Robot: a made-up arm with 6 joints.
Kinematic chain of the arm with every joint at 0, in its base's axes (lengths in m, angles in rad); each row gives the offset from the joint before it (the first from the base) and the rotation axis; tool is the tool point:
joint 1: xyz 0 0 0.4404 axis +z
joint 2: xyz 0 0 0 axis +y
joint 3: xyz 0 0 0.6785 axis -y
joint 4: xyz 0 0 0 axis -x
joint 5: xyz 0.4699 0 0 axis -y
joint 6: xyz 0 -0.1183 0 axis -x
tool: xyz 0 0 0
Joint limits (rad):
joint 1: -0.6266..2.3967
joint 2: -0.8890..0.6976
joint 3: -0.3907..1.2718
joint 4: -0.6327..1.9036
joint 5: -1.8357..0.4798
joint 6: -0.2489..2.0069
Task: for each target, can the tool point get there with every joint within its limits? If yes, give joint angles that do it. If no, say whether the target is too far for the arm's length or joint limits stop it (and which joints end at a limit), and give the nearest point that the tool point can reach.
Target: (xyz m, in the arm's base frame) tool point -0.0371 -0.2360 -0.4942
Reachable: no: joint limits stop it (at a limit: joint 1, joint 2, joint 3, joint 4) | nearest point 0.4235 -0.4244 0.5117 | short by 1.122 m
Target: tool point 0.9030 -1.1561 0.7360
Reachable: no: too far | nearest point 0.6546 -0.6199 0.8549 | short by 0.603 m
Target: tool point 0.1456 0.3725 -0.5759
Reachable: no: joint limits stop it (at a limit: joint 2, joint 3, joint 4) | nearest point 0.2183 0.5584 0.5117 | short by 1.106 m
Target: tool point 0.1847 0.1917 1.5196
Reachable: yes | joints 1.2643 -0.0102 1.0070 0.0163 0.0509 0.9125
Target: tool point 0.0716 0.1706 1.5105
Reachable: yes | joints 1.8665 -0.1550 0.8724 -0.0403 -0.9833 1.3734
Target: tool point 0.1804 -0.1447 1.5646
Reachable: yes | joints -0.2727 0.0751 1.1389 0.6967 -0.9212 1.7968
